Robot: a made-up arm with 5 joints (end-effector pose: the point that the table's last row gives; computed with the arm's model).
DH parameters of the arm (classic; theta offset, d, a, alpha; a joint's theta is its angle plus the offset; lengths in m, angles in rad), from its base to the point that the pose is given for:
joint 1: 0 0.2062 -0.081 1.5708
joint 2: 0 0.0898 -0.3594 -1.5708
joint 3: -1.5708 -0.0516 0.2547 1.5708
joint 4: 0 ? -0.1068 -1.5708
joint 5: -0.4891 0 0.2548 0
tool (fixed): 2.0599 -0.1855 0 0
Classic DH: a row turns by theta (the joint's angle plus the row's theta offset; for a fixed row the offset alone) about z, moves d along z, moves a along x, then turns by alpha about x.
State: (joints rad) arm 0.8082 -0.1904 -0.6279 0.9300 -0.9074
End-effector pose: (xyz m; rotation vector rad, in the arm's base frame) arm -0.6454 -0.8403 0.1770 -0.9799 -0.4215 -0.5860
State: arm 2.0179 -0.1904 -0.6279 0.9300 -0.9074
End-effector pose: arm 0.5581 -0.9006 0.1770 -0.5642 -0.9003 0.5092
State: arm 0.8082 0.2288 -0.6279 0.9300 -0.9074
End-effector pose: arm -0.5790 -0.7708 -0.2163 -0.6064 -0.5704 -0.7711
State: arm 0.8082 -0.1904 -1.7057 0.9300 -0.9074
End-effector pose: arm -0.8338 -0.2670 0.1222 -1.2716 -0.0337 -1.6028
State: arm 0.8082 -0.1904 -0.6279 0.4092 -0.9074
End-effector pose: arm -0.6675 -0.7523 0.1331 -0.5345 -0.1414 -0.6773
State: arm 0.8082 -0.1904 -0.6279 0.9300 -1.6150
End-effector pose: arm -0.6523 -0.7526 0.0239 -0.8172 -0.7767 -1.2206
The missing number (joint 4, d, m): 0.2123
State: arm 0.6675 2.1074 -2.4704 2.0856 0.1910
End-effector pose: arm -0.2537 0.2609 -0.1770 0.4193 0.6496 -0.2250
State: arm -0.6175 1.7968 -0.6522 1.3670 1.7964
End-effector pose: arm -0.1164 -0.4700 -0.3424 -1.0138 0.0146 -0.3683
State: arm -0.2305 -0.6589 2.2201 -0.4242 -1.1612
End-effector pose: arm -0.2972 -0.3651 0.0900 0.4087 0.9765 0.8386
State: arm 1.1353 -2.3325 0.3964 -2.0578 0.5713
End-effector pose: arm 0.2572 0.1168 0.6534 0.6062 1.4682 -1.0476
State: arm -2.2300 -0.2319 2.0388 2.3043 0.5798
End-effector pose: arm -0.0687 0.1171 0.3857 -1.9606 0.7402 0.1196
